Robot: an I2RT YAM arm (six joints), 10 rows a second.
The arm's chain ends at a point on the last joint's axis. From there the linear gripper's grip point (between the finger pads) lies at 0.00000 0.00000 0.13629 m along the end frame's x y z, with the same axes.
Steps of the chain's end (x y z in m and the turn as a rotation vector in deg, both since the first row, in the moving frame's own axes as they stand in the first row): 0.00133 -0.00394 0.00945 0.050 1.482 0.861; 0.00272 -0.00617 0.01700 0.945 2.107 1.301; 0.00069 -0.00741 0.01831 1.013 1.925 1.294; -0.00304 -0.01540 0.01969 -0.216 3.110 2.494; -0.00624 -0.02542 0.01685 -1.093 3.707 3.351; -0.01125 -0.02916 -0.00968 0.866 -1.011 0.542; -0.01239 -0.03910 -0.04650 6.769 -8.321 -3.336; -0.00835 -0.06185 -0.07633 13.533 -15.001 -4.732; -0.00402 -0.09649 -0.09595 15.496 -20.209 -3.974; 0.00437 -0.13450 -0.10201 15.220 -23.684 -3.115; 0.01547 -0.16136 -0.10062 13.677 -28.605 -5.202
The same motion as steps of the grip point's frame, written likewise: 0.00486 -0.00403 0.00940 0.050 1.482 0.861; 0.00776 -0.00836 0.01689 0.945 2.107 1.301; 0.00529 -0.00977 0.01821 1.013 1.925 1.294; 0.00434 -0.01473 0.01949 -0.216 3.110 2.494; 0.00249 -0.02257 0.01654 -1.093 3.707 3.351; -0.01364 -0.03123 -0.00972 0.866 -1.011 0.542; -0.03252 -0.05452 -0.04888 6.769 -8.321 -3.336; -0.04457 -0.09188 -0.08471 13.533 -15.001 -4.732; -0.05174 -0.13048 -0.10919 15.496 -20.209 -3.974; -0.05066 -0.16775 -0.11813 15.220 -23.684 -3.115; -0.05050 -0.18921 -0.12095 13.677 -28.605 -5.202
